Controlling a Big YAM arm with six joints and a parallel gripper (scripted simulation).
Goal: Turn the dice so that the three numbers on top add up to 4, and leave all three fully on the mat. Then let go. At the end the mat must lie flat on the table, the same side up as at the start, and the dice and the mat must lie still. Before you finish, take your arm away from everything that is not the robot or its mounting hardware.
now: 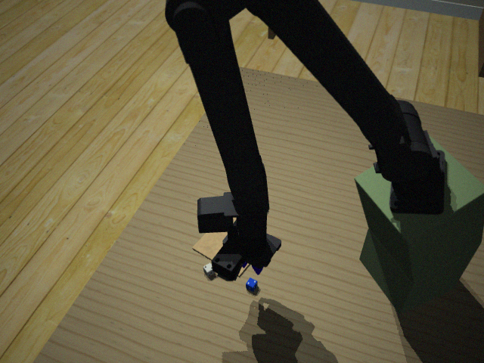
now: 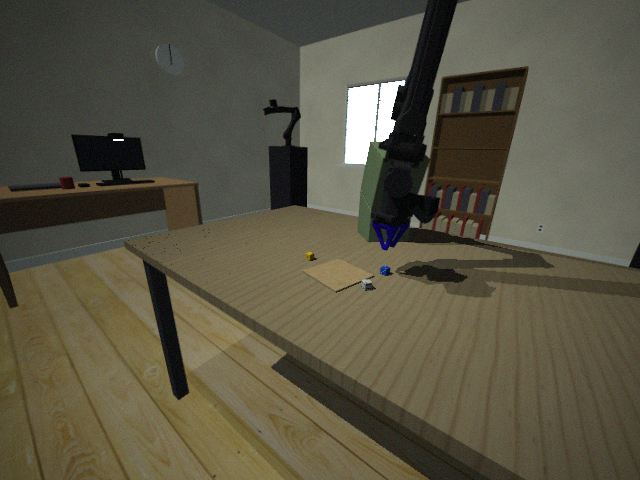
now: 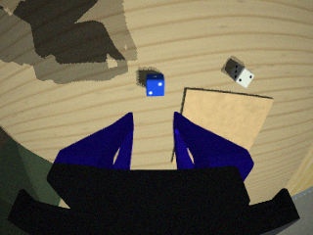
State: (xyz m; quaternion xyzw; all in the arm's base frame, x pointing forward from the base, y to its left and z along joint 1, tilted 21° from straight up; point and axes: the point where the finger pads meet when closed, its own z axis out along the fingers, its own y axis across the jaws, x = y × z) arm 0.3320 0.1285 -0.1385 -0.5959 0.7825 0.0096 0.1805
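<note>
My hand is 7 cm above the blue die. Also, from my hand: tan mat (8 cm ahead, 10 cm to the right, 8 cm below); then yellow die (5 cm ahead, 23 cm to the right, 7 cm below); then white die (11 cm ahead, 1 cm to the right, 7 cm below).
</note>
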